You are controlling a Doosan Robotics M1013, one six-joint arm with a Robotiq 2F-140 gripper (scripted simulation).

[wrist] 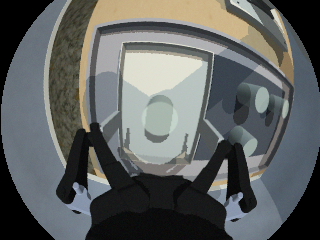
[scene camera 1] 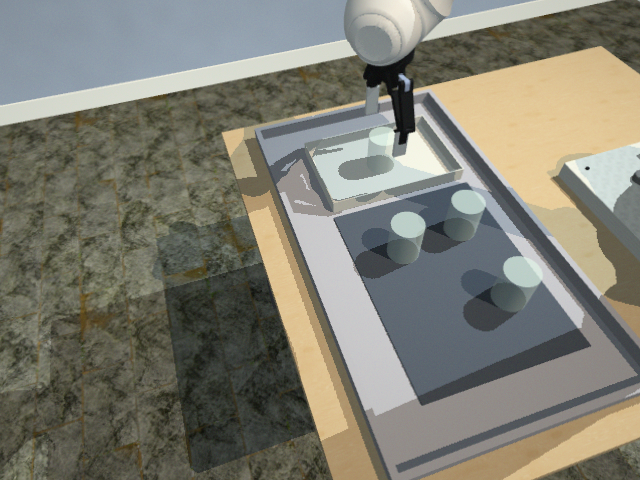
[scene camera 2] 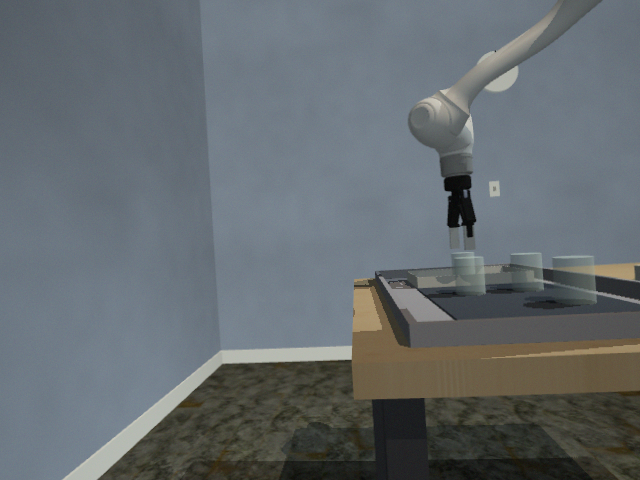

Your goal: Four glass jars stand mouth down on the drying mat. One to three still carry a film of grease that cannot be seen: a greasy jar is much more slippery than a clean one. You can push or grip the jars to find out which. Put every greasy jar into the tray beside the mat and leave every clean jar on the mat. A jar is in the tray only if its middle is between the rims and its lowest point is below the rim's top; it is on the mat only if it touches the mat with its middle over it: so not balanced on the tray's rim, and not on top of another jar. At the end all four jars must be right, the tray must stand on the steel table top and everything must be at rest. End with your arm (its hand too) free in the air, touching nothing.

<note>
The pictures show: the gripper and a cream tray.
The gripper shows as well in the wrist view and in scene camera 2.
</note>
